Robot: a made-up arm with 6 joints.
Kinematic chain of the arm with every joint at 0, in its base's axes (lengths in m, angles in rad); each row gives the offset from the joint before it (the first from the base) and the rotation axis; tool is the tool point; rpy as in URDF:
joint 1: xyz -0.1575 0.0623 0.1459 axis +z
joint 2: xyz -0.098 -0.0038 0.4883 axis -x
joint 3: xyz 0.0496 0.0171 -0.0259 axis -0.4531 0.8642 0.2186
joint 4: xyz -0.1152 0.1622 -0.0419 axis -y
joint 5: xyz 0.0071 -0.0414 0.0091 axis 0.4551 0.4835 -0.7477
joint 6: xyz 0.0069 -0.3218 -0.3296 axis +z
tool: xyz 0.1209 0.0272 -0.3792 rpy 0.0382 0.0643 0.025
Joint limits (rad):
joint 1: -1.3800..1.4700
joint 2: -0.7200..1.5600
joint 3: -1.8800..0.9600
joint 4: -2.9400..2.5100
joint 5: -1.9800..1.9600
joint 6: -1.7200..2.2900
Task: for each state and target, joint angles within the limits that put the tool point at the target. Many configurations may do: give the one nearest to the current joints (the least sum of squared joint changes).
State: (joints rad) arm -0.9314 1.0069 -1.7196 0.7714 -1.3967 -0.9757
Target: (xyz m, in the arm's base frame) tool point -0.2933 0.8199 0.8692
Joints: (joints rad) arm -1.1492 1.1845 -1.7043 1.0206 -1.8606 -0.9465
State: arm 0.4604 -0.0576 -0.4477 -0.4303 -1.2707 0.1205
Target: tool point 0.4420 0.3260 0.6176
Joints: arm 0.3623 -0.0694 -0.6801 -0.2479 -1.4627 0.0420
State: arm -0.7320 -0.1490 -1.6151 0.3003 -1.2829 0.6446
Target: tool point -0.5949 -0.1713 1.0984
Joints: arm -0.5112 -0.3214 -1.7583 0.3812 -1.8952 0.2960
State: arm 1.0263 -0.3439 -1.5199 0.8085 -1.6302 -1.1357
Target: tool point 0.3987 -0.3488 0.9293
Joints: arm 1.4700 -0.7200 -1.5194 0.4499 -1.9396 -1.3503
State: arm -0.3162 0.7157 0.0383 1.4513 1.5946 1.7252
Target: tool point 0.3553 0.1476 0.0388
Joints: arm -0.6931 0.6435 -0.2824 1.5329 1.4931 1.7528
